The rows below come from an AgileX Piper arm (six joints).
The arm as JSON. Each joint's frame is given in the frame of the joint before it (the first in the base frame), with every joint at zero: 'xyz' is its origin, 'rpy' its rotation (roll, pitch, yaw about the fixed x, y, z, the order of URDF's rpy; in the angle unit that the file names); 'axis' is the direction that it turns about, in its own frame. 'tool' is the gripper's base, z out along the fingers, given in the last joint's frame.
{
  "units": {
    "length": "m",
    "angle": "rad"
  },
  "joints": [
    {
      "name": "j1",
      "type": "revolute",
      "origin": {
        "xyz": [
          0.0,
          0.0,
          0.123
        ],
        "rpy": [
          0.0,
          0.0,
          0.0
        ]
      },
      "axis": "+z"
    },
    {
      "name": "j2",
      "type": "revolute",
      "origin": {
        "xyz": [
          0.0,
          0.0,
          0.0
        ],
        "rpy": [
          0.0,
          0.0,
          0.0
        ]
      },
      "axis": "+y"
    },
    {
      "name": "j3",
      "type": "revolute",
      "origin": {
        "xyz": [
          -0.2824,
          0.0,
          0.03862
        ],
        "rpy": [
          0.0,
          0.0,
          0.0
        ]
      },
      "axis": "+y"
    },
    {
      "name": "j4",
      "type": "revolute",
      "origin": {
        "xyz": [
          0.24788,
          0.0,
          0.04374
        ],
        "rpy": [
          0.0,
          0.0,
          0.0
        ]
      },
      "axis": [
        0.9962,
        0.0,
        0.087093
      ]
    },
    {
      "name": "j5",
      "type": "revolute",
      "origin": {
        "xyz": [
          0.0,
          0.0,
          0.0
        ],
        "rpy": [
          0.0,
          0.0,
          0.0
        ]
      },
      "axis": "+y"
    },
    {
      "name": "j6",
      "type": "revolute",
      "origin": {
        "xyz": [
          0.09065,
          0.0,
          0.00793
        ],
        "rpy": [
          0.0,
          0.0,
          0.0
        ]
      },
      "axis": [
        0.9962,
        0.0,
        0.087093
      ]
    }
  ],
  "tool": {
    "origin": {
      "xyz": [
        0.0,
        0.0,
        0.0
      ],
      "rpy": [
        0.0,
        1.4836,
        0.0
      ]
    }
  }
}
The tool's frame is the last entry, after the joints.
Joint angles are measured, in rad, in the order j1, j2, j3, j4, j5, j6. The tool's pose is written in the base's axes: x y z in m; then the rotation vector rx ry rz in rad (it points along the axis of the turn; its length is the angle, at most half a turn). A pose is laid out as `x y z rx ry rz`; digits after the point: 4 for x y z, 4 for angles.
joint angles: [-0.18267 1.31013 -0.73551 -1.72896 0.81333 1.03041]
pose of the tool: 0.2404 -0.1108 0.2877 0.0057 2.0395 -1.3770
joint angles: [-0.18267 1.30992 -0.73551 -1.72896 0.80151 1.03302]
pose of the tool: 0.2411 -0.1102 0.2873 -0.0001 2.0406 -1.3634
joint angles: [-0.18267 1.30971 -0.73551 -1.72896 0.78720 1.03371]
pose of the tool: 0.2420 -0.1094 0.2868 -0.0097 2.0425 -1.3485
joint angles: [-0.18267 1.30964 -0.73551 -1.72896 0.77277 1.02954]
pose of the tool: 0.2429 -0.1087 0.2863 -0.0243 2.0456 -1.3365
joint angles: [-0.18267 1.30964 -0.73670 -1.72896 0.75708 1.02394]
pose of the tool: 0.2440 -0.1078 0.2860 -0.0407 2.0481 -1.3240
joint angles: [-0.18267 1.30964 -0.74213 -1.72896 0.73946 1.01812]
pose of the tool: 0.2457 -0.1070 0.2869 -0.0563 2.0466 -1.3095
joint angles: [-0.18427 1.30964 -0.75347 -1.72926 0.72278 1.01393]
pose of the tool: 0.2478 -0.1066 0.2897 -0.0649 2.0390 -1.2962
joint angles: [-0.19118 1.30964 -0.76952 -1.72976 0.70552 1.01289]
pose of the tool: 0.2499 -0.1077 0.2939 -0.0631 2.0276 -1.2839
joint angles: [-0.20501 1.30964 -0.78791 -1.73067 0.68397 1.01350]
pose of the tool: 0.2517 -0.1103 0.2988 -0.0552 2.0153 -1.2712
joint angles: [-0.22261 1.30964 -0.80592 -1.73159 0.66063 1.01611]
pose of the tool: 0.2530 -0.1138 0.3036 -0.0436 2.0037 -1.2584
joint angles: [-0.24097 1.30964 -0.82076 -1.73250 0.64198 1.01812]
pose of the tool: 0.2535 -0.1177 0.3076 -0.0305 1.9947 -1.2514
